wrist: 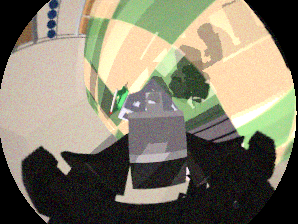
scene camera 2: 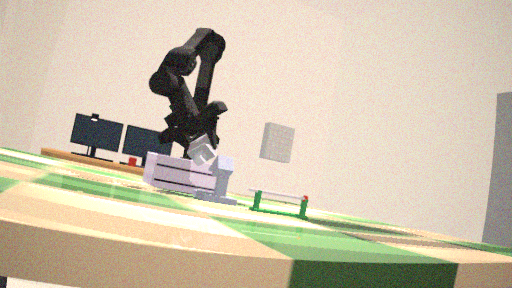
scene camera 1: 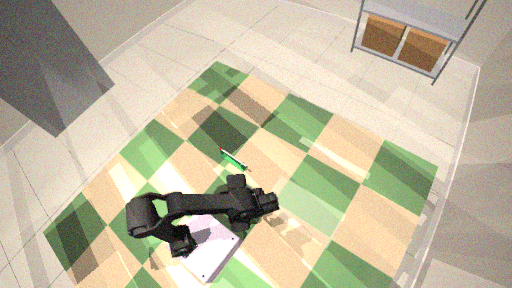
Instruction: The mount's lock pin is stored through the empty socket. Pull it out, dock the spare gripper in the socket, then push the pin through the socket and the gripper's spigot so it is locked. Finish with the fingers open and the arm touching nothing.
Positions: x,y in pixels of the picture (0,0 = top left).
The gripper (scene camera 2: 205,153) carries a spare gripper (wrist: 157,139).
